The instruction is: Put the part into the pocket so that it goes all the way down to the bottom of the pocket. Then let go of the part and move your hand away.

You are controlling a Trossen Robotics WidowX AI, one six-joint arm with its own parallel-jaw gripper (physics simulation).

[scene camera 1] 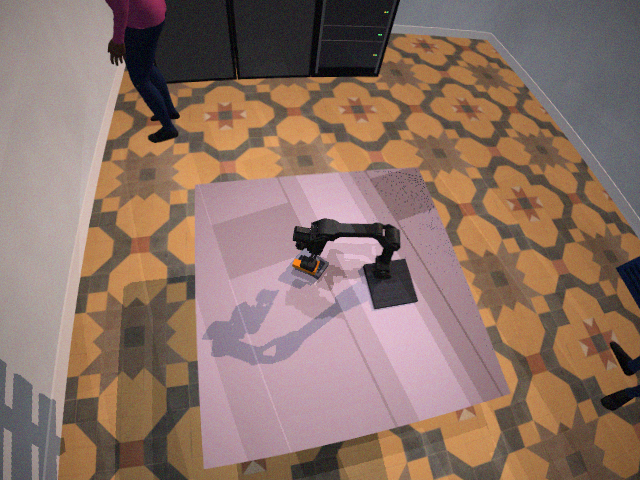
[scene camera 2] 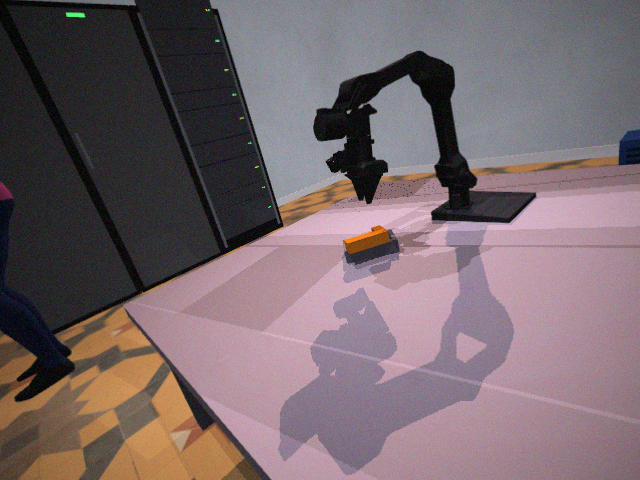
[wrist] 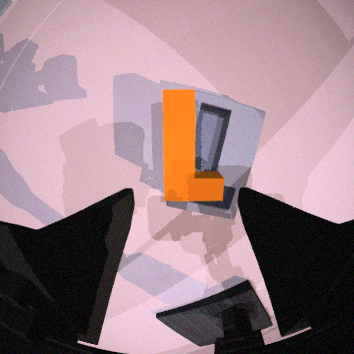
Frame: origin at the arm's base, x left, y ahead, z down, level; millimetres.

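Seen in the pictures: gripper, fingertip midpoint: point(scene camera 1: 310, 257) point(scene camera 2: 364, 202) point(wrist: 186, 195); arm's base, link origin: point(scene camera 1: 380, 273) point(scene camera 2: 459, 205) point(wrist: 234, 313).
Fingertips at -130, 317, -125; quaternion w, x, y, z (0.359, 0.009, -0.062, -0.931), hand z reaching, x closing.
Note:
Offsets run from my fingertips to a thing's top centre, as dx, dy, dz. "*": to the spot under its first point. Level surfaces: height alone.
The part is an orange L-shaped piece {-19, +6, +83} point(scene camera 1: 298, 265) point(scene camera 2: 364, 242) point(wrist: 179, 140). It lies on top of the grey-blue block {-29, -25, +113} point(scene camera 2: 373, 253) point(wrist: 245, 132), turned relative to the pocket {* -44, -9, +144} point(wrist: 212, 137). In the wrist view part of the pocket shows uncovered to the right of the long bar, and more of its dark opening shows near the short leg. The long bar covers the block's left portion. My gripper point(scene camera 2: 366, 201) point(wrist: 186, 195) is open and empty, raised above the part and apart from it. In scene camera 1 the gripper's tips are hard to make out against the block.
The arm stands on a dark square base plate point(scene camera 1: 393, 294) point(scene camera 2: 496, 209) point(wrist: 200, 320) on the pink table top {dz +149} point(scene camera 1: 336, 382) point(scene camera 2: 217, 372). Shadows of the arm fall across the table. Dark cabinets point(scene camera 1: 273, 38) point(scene camera 2: 77, 155) and a person point(scene camera 1: 147, 56) stand beyond the table.

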